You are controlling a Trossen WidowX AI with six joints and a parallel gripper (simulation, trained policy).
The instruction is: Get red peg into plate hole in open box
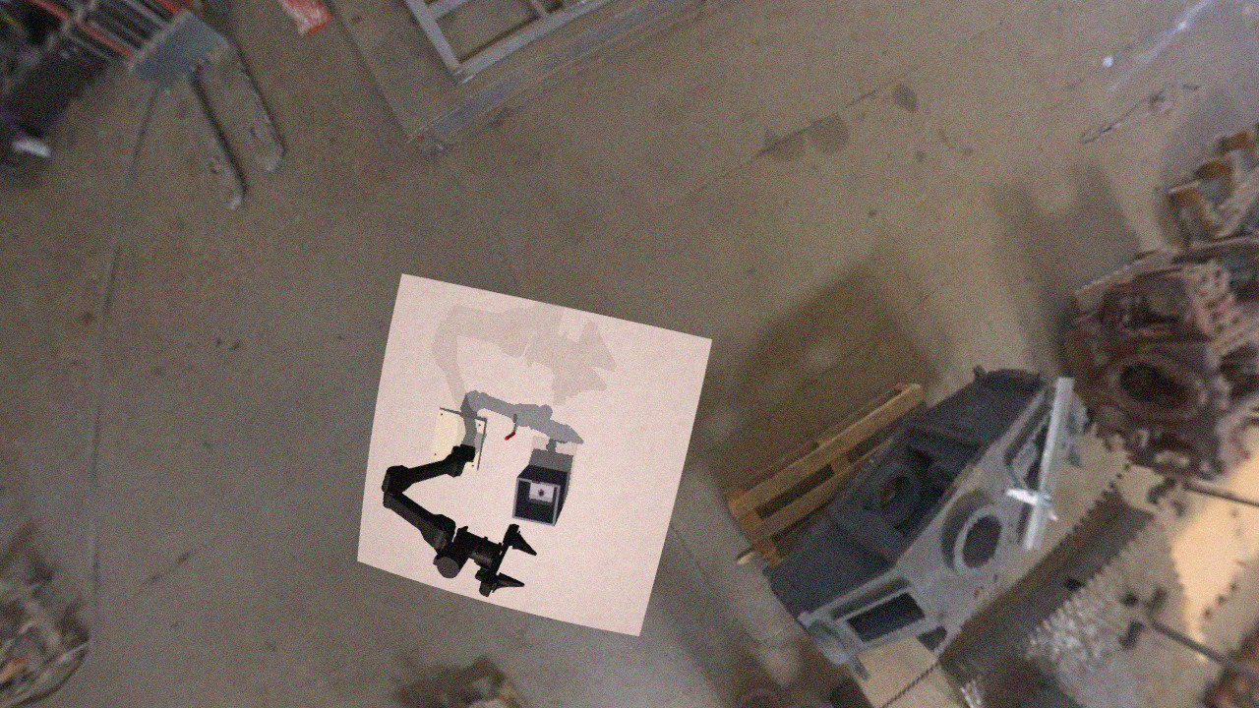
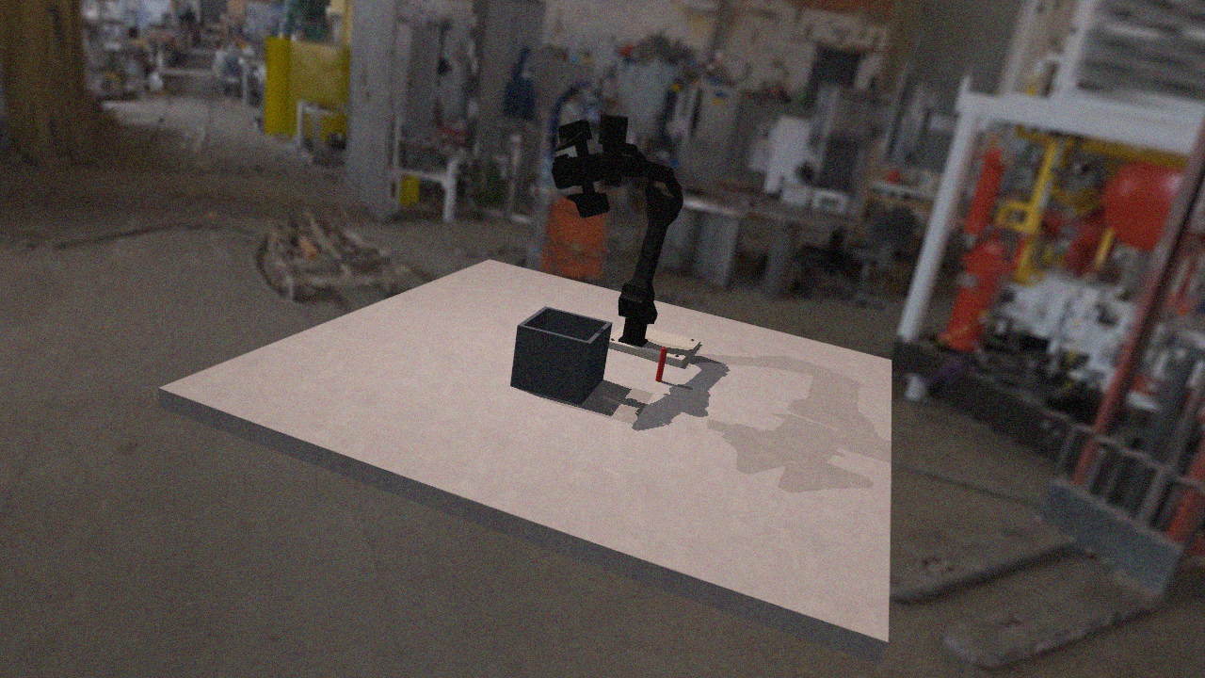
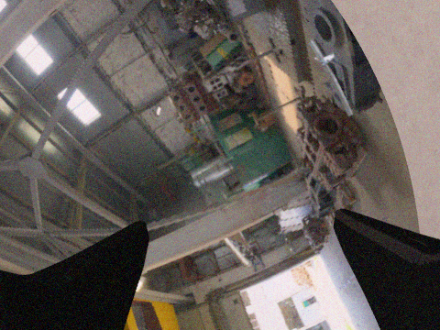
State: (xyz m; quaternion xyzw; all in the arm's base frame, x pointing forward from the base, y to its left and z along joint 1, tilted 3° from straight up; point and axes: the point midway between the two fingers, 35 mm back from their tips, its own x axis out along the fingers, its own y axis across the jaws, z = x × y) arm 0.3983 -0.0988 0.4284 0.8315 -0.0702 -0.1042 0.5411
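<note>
Right now my gripper tip is 420 mm above the red peg, 230 mm past it and 220 mm to the right of it. The rest, counted from my gripper tip: plate (420 mm below, 80 mm behind, 30 mm to the left).
</note>
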